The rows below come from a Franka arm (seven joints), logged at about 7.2 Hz.
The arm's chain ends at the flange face. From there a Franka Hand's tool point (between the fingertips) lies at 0.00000 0.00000 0.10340 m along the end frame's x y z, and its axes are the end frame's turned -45 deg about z.
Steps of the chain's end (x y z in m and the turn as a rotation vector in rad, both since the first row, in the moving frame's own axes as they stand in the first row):
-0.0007, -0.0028, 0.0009, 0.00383, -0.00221, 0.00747
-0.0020, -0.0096, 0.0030, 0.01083, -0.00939, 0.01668
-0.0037, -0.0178, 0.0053, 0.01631, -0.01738, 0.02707
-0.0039, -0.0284, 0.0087, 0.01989, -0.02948, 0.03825
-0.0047, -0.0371, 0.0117, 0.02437, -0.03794, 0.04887
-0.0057, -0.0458, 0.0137, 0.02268, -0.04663, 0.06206
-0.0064, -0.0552, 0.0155, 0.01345, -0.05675, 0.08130
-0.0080, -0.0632, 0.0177, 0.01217, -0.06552, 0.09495
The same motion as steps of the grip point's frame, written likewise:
0.0016, -0.0029, 0.0009, 0.00427, 0.00115, 0.00747
0.0055, -0.0097, 0.0030, 0.01430, 0.00102, 0.01668
0.0099, -0.0177, 0.0053, 0.02382, -0.00076, 0.02707
0.0167, -0.0265, 0.0086, 0.03491, -0.00678, 0.03825
0.0220, -0.0341, 0.0116, 0.04406, -0.00960, 0.04887
0.0268, -0.0415, 0.0136, 0.04901, -0.01694, 0.06206
0.0316, -0.0488, 0.0153, 0.04964, -0.03062, 0.08130
0.0354, -0.0562, 0.0175, 0.05494, -0.03772, 0.09495

